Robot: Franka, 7 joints.
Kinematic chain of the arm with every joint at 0, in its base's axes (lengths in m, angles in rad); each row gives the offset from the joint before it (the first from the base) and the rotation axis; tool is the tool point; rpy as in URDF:
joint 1: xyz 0 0 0.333 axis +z
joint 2: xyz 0 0 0 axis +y
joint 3: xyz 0 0 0.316 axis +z
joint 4: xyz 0.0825 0 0 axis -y
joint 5: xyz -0.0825 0 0.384 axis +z
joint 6: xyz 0 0 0 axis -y
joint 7: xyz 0.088 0 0 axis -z
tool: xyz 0 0 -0.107 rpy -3.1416 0 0
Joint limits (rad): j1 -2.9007..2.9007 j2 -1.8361..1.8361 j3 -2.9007..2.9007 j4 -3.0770..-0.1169 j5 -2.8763..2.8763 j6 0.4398..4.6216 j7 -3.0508..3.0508
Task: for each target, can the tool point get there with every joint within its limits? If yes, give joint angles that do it. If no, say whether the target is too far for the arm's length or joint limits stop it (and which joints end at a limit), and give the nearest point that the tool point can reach.
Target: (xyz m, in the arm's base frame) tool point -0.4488 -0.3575 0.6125
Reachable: yes | joints 2.1860 0.3812 1.8353 -1.7598 -0.3463 2.0164 -2.4888
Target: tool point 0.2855 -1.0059 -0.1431
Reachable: no: too far | nearest point 0.2132 -0.7511 -0.0225 | short by 0.291 m
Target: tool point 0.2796 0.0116 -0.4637
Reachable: no: joint limits stop it (at a limit: joint 2) | nearest point 0.2802 0.0116 -0.3608 | short by 0.103 m
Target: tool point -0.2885 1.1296 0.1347
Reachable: no: too far | nearest point -0.2093 0.8194 0.1891 | short by 0.325 m
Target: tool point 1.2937 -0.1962 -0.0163
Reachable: no: too far | nearest point 0.8195 -0.1243 0.1117 | short by 0.496 m
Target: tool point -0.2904 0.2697 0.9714
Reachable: yes | joints -2.3985 -0.2982 -1.3444 -1.1494 -1.3028 3.6300 -1.3770
